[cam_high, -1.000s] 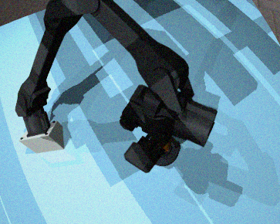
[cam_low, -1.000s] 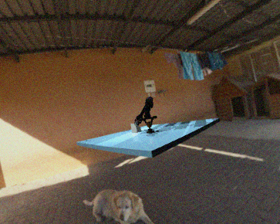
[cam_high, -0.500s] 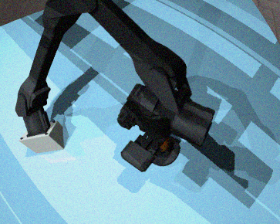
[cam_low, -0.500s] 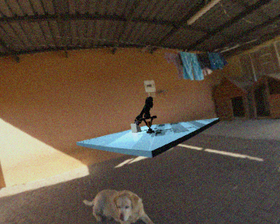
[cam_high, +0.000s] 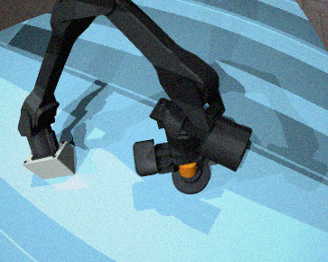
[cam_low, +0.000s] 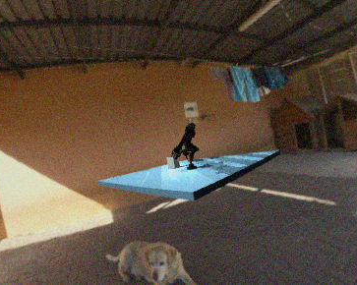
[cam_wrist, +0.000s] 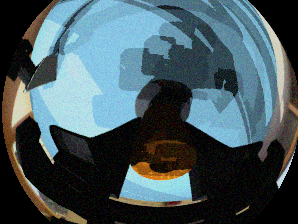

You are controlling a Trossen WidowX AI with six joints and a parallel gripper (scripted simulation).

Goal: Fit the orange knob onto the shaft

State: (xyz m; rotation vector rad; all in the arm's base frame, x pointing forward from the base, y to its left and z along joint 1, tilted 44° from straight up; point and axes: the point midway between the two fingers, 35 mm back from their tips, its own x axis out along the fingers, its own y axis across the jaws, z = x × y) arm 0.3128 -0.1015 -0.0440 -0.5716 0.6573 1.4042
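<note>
My gripper tip is now 4 cm above the dark round pedestal. Round my gripper tip: orange knob (2 cm above).
</note>
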